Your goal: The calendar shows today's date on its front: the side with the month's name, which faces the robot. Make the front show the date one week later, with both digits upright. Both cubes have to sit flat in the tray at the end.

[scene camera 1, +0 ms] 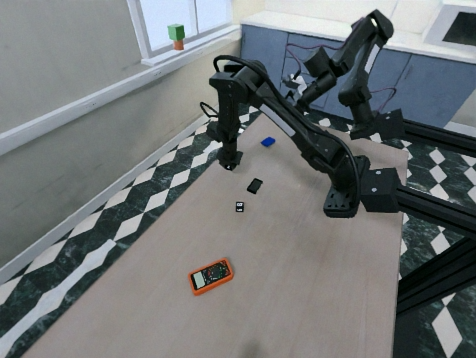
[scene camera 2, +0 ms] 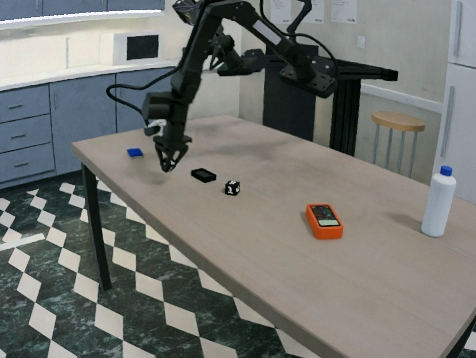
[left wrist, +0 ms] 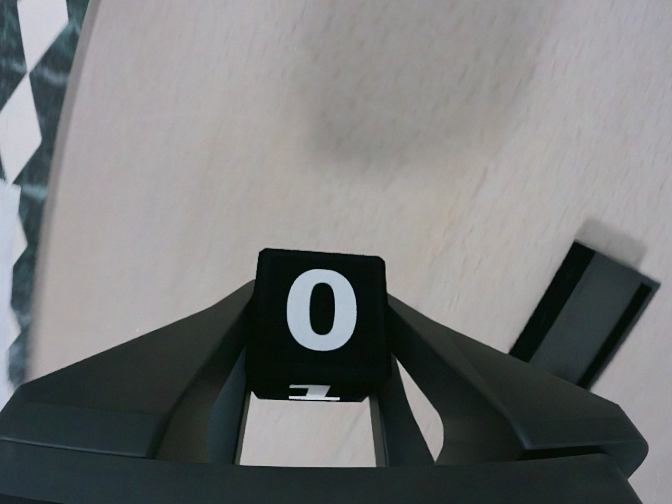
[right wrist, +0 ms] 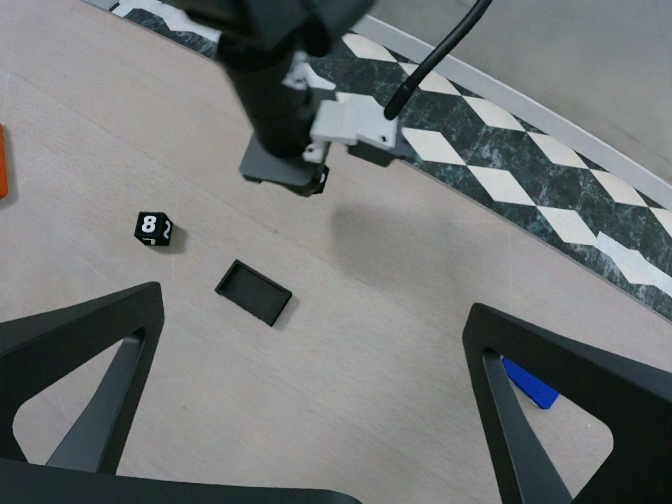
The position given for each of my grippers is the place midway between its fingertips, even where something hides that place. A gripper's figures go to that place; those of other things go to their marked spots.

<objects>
My left gripper point(right wrist: 307, 182) is 0.44 m from the lens. My right gripper point(right wrist: 319, 311): 0.12 m from the lens. A black calendar tray point(right wrist: 253, 292) is 0.45 m from the lens.
</objects>
